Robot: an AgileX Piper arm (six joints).
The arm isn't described. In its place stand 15 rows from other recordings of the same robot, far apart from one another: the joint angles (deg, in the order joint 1, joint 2, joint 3, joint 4, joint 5, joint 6), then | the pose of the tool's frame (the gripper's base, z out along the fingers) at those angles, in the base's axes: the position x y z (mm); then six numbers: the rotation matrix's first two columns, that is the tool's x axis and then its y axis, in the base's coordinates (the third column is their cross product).
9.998, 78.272, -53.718, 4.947, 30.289, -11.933 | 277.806, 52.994, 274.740, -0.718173, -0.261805, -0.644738, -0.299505, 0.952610, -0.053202
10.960, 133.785, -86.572, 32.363, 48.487, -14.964 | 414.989, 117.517, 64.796, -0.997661, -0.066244, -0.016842, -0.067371, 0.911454, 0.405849
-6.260, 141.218, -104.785, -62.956, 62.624, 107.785 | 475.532, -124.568, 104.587, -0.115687, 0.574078, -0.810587, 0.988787, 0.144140, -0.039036
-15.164, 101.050, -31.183, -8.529, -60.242, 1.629 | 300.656, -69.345, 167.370, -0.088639, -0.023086, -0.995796, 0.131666, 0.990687, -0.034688
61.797, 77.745, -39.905, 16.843, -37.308, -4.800 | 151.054, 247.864, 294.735, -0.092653, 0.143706, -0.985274, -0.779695, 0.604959, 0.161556
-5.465, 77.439, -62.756, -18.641, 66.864, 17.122 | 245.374, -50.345, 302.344, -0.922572, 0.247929, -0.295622, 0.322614, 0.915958, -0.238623
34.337, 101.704, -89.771, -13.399, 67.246, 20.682 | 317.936, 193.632, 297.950, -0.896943, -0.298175, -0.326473, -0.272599, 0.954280, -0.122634
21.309, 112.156, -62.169, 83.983, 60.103, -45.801 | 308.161, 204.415, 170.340, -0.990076, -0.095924, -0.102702, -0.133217, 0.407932, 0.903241
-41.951, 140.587, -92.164, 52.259, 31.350, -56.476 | 379.364, -290.653, 41.589, -0.731613, 0.473007, -0.490925, 0.368573, 0.880252, 0.298850
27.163, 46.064, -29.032, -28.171, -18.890, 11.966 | 146.064, 90.580, 329.818, 0.222107, -0.171745, -0.959777, -0.547988, 0.792199, -0.268571
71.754, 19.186, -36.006, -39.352, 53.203, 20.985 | 57.076, 25.554, 333.821, -0.066798, -0.450749, -0.890148, -0.681912, 0.671894, -0.289059
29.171, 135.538, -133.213, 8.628, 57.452, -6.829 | 457.603, 268.621, 253.415, -0.689554, -0.427779, -0.584398, -0.574072, 0.814794, 0.080941
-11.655, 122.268, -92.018, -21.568, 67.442, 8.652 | 402.961, -114.662, 168.500, -0.979078, 0.202450, 0.020496, 0.183652, 0.922533, -0.339418
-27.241, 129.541, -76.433, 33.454, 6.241, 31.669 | 400.459, -200.036, 71.350, 0.083417, 0.974311, -0.209186, 0.825969, 0.049840, 0.561508
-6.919, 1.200, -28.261, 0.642, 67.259, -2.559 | -6.170, 1.696, 266.791, -0.576293, 0.029319, -0.816717, 0.088913, 0.995674, -0.026996
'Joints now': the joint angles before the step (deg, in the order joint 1, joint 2, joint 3, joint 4, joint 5, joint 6). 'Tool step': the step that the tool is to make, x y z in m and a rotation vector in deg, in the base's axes. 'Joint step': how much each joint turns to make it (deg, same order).
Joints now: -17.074, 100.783, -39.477, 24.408, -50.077, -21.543
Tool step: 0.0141, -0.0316, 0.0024, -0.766, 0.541, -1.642
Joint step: -4.926, 3.264, -6.080, -3.089, 3.274, -0.178
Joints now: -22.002, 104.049, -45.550, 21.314, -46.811, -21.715
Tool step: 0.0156, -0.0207, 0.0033, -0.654, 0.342, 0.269
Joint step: -2.637, 2.860, -5.774, -2.871, 3.201, 0.178
